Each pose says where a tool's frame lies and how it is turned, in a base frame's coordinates. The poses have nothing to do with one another.
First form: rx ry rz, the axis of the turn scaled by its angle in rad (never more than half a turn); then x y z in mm.
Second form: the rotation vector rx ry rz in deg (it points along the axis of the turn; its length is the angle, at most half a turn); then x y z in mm. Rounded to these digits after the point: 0 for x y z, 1 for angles.
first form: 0.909 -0.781 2.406 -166 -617 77
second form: 52.1 -44.7 137.9 -166 -617 77
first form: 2.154 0.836 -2.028 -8 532 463
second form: 123.4 47.9 -116.2 -8 532 463
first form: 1.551 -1.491 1.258 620 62 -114
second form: 88.9 -85.4 72.1 620 62 -114
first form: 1.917 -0.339 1.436 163 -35 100
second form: 109.8 -19.4 82.3 163 -35 100
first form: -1.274 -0.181 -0.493 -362 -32 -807
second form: -73.0 -10.4 -28.2 -362 -32 -807
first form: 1.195 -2.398 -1.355 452 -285 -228
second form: 68.5 -137.4 -77.6 452 -285 -228
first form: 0.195 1.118 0.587 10 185 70
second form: 11.2 64.1 33.6 10 185 70
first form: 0.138 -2.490 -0.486 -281 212 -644
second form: 7.9 -142.7 -27.8 -281 212 -644
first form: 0.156 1.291 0.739 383 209 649
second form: 8.9 74.0 42.3 383 209 649
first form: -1.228 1.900 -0.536 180 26 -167
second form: -70.4 108.9 -30.7 180 26 -167
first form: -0.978 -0.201 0.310 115 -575 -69
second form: -56.0 -11.5 17.8 115 -575 -69
